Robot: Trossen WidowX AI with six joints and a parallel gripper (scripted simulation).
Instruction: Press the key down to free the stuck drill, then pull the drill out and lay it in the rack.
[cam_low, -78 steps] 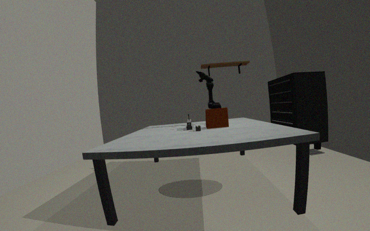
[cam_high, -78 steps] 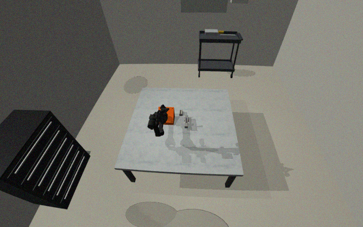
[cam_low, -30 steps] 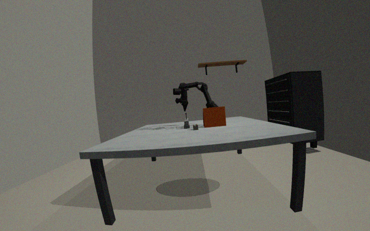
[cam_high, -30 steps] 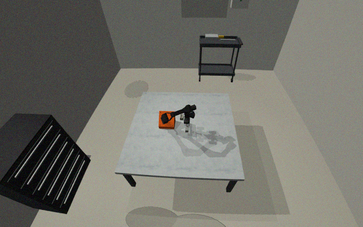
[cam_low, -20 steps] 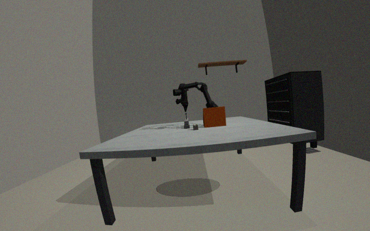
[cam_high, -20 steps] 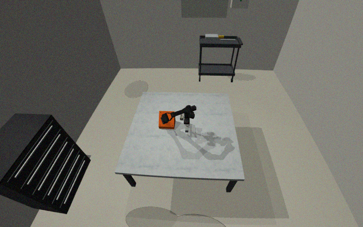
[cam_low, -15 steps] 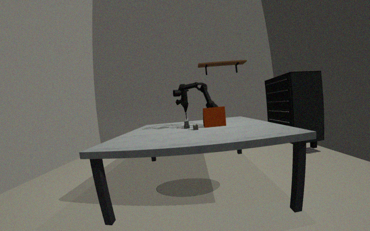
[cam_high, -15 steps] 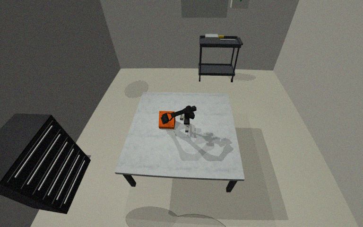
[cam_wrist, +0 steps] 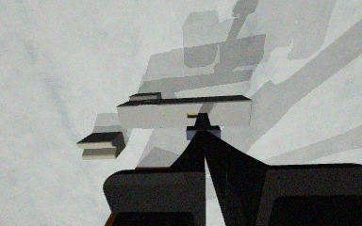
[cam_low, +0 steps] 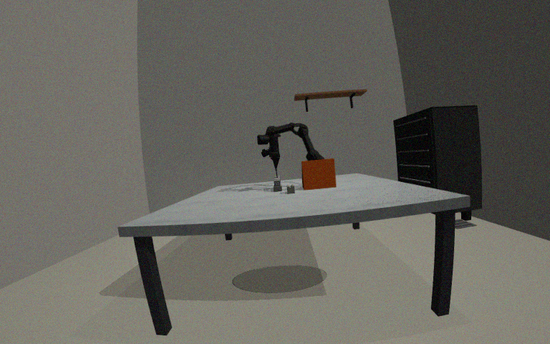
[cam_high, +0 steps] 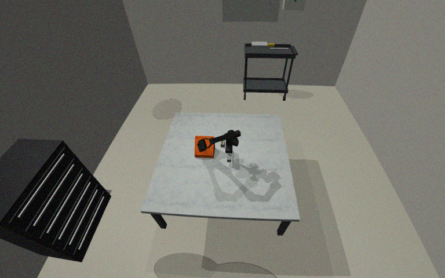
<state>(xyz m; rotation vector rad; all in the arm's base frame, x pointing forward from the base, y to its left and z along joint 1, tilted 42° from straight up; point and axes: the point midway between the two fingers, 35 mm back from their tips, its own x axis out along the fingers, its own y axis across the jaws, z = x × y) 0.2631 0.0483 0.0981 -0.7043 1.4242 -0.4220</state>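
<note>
Now: the drill 80 mm below my gripper tip, 50 mm to the left of it and 10 mm behind it. Round my gripper tip: grey grooved block (180 mm to the left, 120 mm below, 110 mm behind).
</note>
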